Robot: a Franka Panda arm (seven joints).
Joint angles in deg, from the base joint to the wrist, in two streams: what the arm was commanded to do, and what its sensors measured. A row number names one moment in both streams.
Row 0, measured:
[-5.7, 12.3, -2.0, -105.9, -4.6, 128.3, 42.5]
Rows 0 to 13, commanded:
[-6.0, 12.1, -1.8, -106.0, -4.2, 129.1, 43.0]
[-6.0, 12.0, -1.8, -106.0, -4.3, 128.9, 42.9]
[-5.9, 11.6, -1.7, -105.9, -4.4, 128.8, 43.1]
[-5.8, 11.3, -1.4, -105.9, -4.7, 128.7, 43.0]
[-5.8, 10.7, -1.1, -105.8, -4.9, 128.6, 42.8]
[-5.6, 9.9, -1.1, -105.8, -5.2, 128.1, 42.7]
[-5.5, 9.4, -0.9, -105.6, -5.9, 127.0, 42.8]
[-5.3, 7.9, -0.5, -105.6, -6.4, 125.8, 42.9]
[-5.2, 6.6, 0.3, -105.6, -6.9, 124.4, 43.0]
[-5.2, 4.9, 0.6, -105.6, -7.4, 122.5, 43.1]
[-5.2, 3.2, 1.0, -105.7, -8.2, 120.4, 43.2]
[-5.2, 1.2, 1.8, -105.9, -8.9, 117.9, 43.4]
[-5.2, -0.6, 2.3, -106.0, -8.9, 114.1, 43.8]
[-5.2, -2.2, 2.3, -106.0, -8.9, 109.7, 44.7]
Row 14, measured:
[-4.8, 3.9, 0.8, -104.9, -7.4, 119.2, 42.5]
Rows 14 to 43, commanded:
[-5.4, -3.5, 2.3, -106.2, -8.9, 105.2, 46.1]
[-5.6, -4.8, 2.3, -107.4, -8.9, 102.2, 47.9]
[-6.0, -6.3, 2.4, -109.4, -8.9, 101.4, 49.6]
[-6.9, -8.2, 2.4, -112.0, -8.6, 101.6, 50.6]
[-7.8, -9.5, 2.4, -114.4, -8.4, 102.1, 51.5]
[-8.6, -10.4, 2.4, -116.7, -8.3, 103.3, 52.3]
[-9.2, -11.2, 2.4, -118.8, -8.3, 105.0, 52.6]
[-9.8, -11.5, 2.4, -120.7, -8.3, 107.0, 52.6]
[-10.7, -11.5, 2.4, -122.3, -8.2, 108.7, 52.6]
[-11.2, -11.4, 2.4, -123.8, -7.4, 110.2, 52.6]
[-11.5, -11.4, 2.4, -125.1, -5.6, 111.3, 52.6]
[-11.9, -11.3, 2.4, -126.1, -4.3, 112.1, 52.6]
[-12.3, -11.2, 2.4, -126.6, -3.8, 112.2, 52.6]
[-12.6, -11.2, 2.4, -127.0, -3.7, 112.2, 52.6]
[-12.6, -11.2, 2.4, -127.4, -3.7, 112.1, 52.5]
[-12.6, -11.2, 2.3, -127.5, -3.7, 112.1, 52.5]
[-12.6, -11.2, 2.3, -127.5, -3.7, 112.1, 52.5]
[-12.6, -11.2, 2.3, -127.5, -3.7, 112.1, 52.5]
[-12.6, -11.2, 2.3, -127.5, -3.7, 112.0, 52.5]
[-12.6, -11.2, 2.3, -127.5, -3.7, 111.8, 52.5]
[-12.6, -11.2, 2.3, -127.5, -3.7, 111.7, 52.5]
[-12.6, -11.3, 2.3, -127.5, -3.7, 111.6, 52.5]
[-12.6, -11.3, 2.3, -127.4, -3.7, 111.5, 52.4]
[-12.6, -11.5, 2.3, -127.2, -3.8, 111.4, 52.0]
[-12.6, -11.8, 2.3, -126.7, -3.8, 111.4, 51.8]
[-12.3, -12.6, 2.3, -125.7, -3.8, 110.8, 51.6]
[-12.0, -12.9, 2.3, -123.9, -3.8, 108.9, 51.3]
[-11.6, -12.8, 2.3, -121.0, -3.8, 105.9, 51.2]
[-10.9, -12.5, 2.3, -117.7, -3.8, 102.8, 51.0]
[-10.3, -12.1, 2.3, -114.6, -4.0, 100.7, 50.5]
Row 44, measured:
[-11.5, -11.9, 1.7, -122.7, -4.4, 108.0, 51.4]
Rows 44 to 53, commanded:
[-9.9, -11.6, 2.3, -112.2, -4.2, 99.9, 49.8]
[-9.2, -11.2, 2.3, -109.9, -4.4, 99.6, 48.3]
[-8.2, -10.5, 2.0, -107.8, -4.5, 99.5, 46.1]
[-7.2, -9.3, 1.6, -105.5, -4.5, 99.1, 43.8]
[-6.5, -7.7, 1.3, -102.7, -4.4, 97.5, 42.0]
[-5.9, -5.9, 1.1, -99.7, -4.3, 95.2, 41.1]
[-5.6, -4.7, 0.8, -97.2, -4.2, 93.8, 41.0]
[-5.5, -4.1, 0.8, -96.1, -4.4, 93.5, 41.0]
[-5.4, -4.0, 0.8, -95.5, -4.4, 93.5, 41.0]
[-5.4, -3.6, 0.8, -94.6, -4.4, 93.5, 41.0]
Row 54, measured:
[-6.0, -6.9, 1.4, -100.2, -4.4, 96.1, 42.3]
